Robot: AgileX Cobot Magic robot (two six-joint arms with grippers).
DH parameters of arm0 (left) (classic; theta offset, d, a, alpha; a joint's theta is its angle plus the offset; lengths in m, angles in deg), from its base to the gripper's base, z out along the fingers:
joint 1: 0 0.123 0 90
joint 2: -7.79 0 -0.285 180
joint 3: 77.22 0 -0.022 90
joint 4: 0 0.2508 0 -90
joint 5: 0 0 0.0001 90
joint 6: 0 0.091 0 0
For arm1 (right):
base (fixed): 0 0 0 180
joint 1: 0 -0.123 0 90
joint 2: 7.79 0 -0.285 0
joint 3: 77.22 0 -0.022 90
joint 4: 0 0.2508 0 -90
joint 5: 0 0 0.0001 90
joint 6: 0 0.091 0 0
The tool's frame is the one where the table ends.
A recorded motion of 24 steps. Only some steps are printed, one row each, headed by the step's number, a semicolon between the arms.
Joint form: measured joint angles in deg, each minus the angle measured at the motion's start. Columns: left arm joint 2, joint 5, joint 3, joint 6, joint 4, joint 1; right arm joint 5, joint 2, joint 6, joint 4, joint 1, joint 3.
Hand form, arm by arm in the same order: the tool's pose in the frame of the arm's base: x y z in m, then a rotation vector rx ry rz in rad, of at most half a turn. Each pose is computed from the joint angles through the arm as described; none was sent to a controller.
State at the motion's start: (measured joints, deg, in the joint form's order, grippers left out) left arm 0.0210 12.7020 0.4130 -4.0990 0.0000 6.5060; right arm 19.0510 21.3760 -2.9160 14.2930 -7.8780 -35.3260
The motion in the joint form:
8: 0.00 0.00 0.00 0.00 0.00 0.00; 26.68 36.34 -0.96 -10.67 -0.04 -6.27
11: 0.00 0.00 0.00 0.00 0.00 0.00; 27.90 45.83 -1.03 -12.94 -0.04 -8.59
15: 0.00 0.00 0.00 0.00 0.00 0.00; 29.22 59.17 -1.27 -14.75 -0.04 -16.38
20: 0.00 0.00 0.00 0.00 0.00 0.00; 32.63 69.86 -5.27 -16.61 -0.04 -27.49
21: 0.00 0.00 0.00 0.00 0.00 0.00; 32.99 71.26 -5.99 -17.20 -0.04 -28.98
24: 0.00 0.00 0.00 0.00 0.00 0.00; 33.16 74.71 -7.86 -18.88 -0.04 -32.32
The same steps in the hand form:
8: 0.0556 0.0063 0.1906 -0.1582 1.7050 0.0312; 0.1796 0.0291 0.2794 -0.2243 2.5541 0.1018
11: 0.0556 0.0063 0.1906 -0.1582 1.7050 0.0312; 0.2070 0.0304 0.2578 -0.2635 2.6974 0.0488
15: 0.0556 0.0063 0.1906 -0.1582 1.7050 0.0312; 0.2555 0.0350 0.2400 -0.3045 2.8131 0.0049
20: 0.0556 0.0063 0.1906 -0.1582 1.7050 0.0312; 0.3044 0.0394 0.2370 -0.4334 2.8486 -0.0513
21: 0.0556 0.0063 0.1906 -0.1582 1.7050 0.0312; 0.3110 0.0396 0.2361 -0.4594 2.8493 -0.0667
24: 0.0556 0.0063 0.1906 -0.1582 1.7050 0.0312; 0.3274 0.0397 0.2321 -0.5281 2.8426 -0.1095

